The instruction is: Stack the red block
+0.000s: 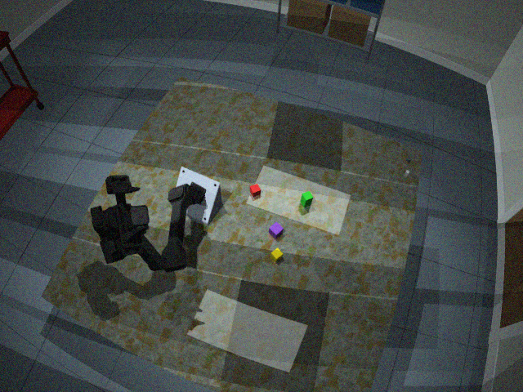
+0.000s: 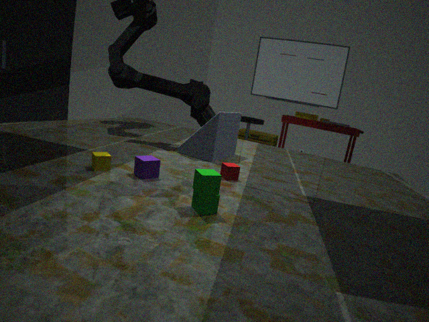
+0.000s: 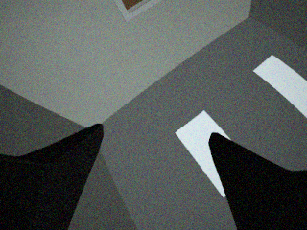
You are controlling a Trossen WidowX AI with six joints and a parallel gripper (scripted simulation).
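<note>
Right now the red block is 30 mm ahead of my gripper tip, 470 mm to the left of it and 570 mm below it. Round my gripper tip: purple cube: 180 mm ahead, 350 mm to the left, 570 mm below; then green block: 220 mm ahead, 520 mm to the left, 540 mm below; then yellow cube: 230 mm ahead, 270 mm to the left, 570 mm below.
</note>
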